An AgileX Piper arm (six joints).
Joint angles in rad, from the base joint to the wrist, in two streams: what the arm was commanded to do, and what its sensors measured. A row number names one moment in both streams.
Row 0, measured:
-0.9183 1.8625 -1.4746 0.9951 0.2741 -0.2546
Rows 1 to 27, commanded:
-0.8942 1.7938 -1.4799 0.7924 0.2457 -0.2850
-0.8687 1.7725 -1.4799 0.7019 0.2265 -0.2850
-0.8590 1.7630 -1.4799 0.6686 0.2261 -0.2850
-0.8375 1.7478 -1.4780 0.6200 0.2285 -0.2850
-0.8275 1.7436 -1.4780 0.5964 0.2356 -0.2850
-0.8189 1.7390 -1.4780 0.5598 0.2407 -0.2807
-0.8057 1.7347 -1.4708 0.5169 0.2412 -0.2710
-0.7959 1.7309 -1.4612 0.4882 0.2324 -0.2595
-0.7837 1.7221 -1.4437 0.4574 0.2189 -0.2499
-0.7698 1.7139 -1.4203 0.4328 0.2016 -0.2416
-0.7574 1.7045 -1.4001 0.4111 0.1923 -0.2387
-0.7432 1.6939 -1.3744 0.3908 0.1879 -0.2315
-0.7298 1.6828 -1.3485 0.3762 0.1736 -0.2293
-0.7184 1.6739 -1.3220 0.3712 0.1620 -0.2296
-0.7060 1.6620 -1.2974 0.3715 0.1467 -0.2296
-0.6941 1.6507 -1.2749 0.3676 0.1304 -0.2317
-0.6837 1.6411 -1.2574 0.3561 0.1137 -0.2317
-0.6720 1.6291 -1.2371 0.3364 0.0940 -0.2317
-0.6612 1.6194 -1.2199 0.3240 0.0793 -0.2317
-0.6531 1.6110 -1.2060 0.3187 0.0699 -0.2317
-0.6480 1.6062 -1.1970 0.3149 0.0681 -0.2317
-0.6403 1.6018 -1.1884 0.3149 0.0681 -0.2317
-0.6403 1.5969 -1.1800 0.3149 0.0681 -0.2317
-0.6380 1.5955 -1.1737 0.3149 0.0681 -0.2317
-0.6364 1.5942 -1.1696 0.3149 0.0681 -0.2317
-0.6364 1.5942 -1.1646 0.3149 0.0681 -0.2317
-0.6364 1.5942 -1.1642 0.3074 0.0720 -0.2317
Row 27, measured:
-0.6414 1.6107 -1.1802 0.3217 0.0811 -0.2302
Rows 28 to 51, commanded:
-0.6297 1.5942 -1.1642 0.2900 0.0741 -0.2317
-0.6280 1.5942 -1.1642 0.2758 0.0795 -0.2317
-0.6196 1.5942 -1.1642 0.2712 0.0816 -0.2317
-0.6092 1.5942 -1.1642 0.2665 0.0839 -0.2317
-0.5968 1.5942 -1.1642 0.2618 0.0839 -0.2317
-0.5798 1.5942 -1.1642 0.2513 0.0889 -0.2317
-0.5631 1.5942 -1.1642 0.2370 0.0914 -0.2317
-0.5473 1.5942 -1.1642 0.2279 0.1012 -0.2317
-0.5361 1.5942 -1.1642 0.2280 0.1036 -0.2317
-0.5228 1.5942 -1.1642 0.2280 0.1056 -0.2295
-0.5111 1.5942 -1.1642 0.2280 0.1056 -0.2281
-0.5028 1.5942 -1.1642 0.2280 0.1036 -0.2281
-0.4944 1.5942 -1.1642 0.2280 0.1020 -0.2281
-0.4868 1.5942 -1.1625 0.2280 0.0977 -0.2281
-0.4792 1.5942 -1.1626 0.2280 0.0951 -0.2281
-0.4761 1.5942 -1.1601 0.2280 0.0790 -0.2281
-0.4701 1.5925 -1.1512 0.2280 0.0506 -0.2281
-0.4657 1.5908 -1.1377 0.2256 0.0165 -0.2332
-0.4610 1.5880 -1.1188 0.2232 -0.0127 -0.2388
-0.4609 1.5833 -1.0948 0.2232 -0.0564 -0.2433
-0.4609 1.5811 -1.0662 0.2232 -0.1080 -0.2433
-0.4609 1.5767 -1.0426 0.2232 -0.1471 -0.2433
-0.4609 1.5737 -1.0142 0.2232 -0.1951 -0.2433
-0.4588 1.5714 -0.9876 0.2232 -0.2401 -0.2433
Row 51, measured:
-0.4637 1.5975 -1.0789 0.2286 -0.0702 -0.2322
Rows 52 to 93, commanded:
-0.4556 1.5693 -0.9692 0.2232 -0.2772 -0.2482
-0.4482 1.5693 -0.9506 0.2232 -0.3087 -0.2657
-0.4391 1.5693 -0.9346 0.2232 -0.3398 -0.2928
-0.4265 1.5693 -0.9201 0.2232 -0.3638 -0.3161
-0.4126 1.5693 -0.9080 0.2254 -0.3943 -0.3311
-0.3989 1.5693 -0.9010 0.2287 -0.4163 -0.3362
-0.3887 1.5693 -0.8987 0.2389 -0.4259 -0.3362
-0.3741 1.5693 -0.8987 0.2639 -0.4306 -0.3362
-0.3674 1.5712 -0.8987 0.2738 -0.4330 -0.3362
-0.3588 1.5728 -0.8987 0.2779 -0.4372 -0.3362
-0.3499 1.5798 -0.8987 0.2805 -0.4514 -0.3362
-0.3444 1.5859 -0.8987 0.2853 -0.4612 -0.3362
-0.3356 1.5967 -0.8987 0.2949 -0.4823 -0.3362
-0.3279 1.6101 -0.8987 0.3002 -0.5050 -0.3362
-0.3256 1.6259 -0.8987 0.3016 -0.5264 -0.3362
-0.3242 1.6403 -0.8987 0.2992 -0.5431 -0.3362
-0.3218 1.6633 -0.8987 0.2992 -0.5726 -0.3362
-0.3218 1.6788 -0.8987 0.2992 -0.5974 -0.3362
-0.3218 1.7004 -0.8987 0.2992 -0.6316 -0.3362
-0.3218 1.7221 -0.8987 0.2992 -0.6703 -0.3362
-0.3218 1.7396 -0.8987 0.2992 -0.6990 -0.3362
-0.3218 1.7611 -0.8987 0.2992 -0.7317 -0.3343
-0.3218 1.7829 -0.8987 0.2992 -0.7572 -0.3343
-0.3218 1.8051 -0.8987 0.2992 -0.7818 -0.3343
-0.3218 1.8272 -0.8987 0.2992 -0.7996 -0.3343
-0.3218 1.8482 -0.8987 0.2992 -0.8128 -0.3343
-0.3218 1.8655 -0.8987 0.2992 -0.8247 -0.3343
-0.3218 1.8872 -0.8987 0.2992 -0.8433 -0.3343
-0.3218 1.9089 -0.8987 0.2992 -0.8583 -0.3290
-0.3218 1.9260 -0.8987 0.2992 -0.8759 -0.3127
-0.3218 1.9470 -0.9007 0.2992 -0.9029 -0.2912
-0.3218 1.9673 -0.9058 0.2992 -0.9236 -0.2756
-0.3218 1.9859 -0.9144 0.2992 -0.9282 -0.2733
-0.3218 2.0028 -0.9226 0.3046 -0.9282 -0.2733
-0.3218 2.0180 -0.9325 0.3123 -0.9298 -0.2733
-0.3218 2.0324 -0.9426 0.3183 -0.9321 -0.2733
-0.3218 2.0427 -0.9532 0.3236 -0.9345 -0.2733
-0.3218 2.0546 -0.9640 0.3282 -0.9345 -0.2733
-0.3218 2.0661 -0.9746 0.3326 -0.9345 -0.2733
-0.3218 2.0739 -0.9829 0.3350 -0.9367 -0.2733
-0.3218 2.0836 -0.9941 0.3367 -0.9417 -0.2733
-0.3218 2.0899 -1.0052 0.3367 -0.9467 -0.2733
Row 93, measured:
-0.3243 2.0649 -0.9658 0.3229 -0.9107 -0.2766
